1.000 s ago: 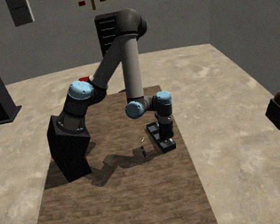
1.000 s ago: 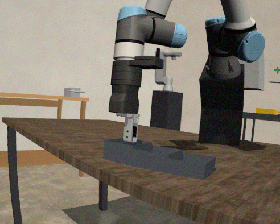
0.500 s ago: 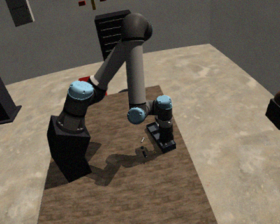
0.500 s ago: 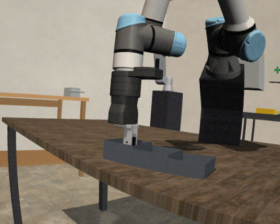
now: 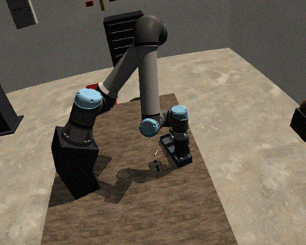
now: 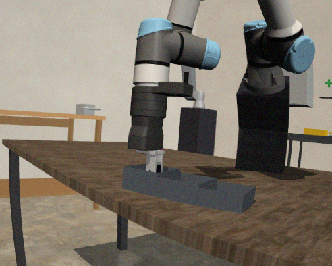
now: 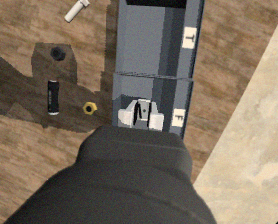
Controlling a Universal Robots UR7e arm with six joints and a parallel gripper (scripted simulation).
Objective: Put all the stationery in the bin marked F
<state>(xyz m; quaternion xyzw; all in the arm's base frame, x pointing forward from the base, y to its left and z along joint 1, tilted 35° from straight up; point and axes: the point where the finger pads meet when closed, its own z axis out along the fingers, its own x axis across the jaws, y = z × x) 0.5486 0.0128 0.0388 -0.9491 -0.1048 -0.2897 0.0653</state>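
My gripper is now 1 cm above the white block. From my hand the other things lie so: tray: 2 cm behind, 8 cm to the left, 1 cm below; then yellow ring: 7 cm behind, 3 cm to the right, 3 cm below; then dark piece: 13 cm behind, 4 cm to the right, 3 cm below.
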